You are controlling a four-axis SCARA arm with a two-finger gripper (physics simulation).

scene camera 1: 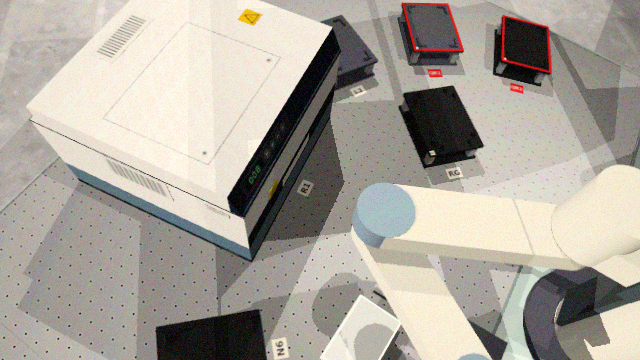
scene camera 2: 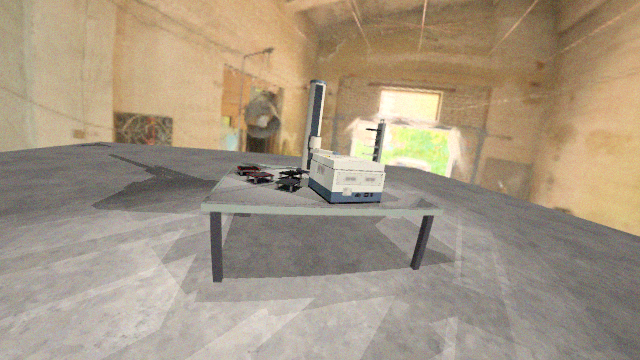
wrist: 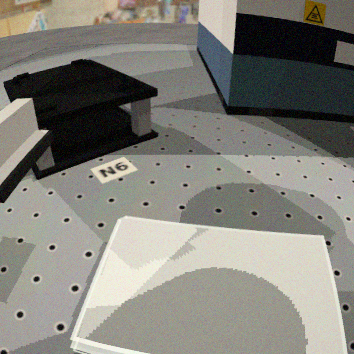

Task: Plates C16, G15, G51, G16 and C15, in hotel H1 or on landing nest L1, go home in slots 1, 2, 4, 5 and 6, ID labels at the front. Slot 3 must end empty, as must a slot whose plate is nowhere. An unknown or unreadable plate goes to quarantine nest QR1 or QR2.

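Places are measured from the arm's base along level axes (x left, y back, z up), in metres.
Pixels of known places: gripper, fingertip midpoint: (scene camera 1: 351,328) (wrist: 214,124); arm's base, origin of the base link: (scene camera 1: 586,333) (scene camera 2: 308,171).
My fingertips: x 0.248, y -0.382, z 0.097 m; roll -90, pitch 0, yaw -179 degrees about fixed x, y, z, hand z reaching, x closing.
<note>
For each thing: its middle in the pictures, then the offset to it from my fingertips. "pt": a spot on its surface instead.
- Landing nest L1, body centre: (scene camera 1: 336,51) (scene camera 2: 288,184) dx -0.527, dy -0.338, dz -0.056 m
- QR2, body centre: (scene camera 1: 521,49) (scene camera 2: 248,170) dx -0.816, dy +0.030, dz -0.056 m
- dark tower, body centre: (scene camera 2: 374,149) dx +0.315, dy +0.124, dz +0.214 m
- pale flat rectangle, surface spot: (wrist: 210,250) (scene camera 1: 349,334) pt dx -0.005, dy +0.005, dz -0.070 m
- blue instrument, body centre: (scene camera 1: 201,110) (wrist: 309,15) (scene camera 2: 344,176) dx -0.170, dy -0.419, dz +0.039 m
- Black nest N6, body centre: (wrist: 67,101) dx +0.147, dy -0.156, dz -0.056 m
- Black nest RG, body centre: (scene camera 1: 440,124) (scene camera 2: 290,175) dx -0.479, dy -0.049, dz -0.054 m
My gripper is open and holds nothing; one finger (wrist: 20,147) shows at the left of the wrist view. Landing nest L1 (scene camera 1: 352,50) is partly hidden by the white instrument; no plate shows on its visible part. Quarantine nests QR1 (scene camera 1: 432,27) and QR2 (scene camera 1: 526,44), red-rimmed, bear no visible plate. Hotel H1 seems to be the dark tower (scene camera 2: 380,142) behind the instrument; its plates and labels are too small to tell. A pale flat rectangle (scene camera 1: 362,325) (wrist: 210,250) with clear edges lies near nest N6; no ID label is readable on it.
The white and blue instrument (scene camera 1: 175,100) (scene camera 2: 347,175) (wrist: 295,82) stands by label R1. Black nest N6 (scene camera 1: 212,337) (wrist: 85,92) is beside the pale rectangle. Black nest RG (scene camera 1: 442,120) stands in front of the quarantine nests. The arm (scene camera 1: 470,225) reaches in from the right.
</note>
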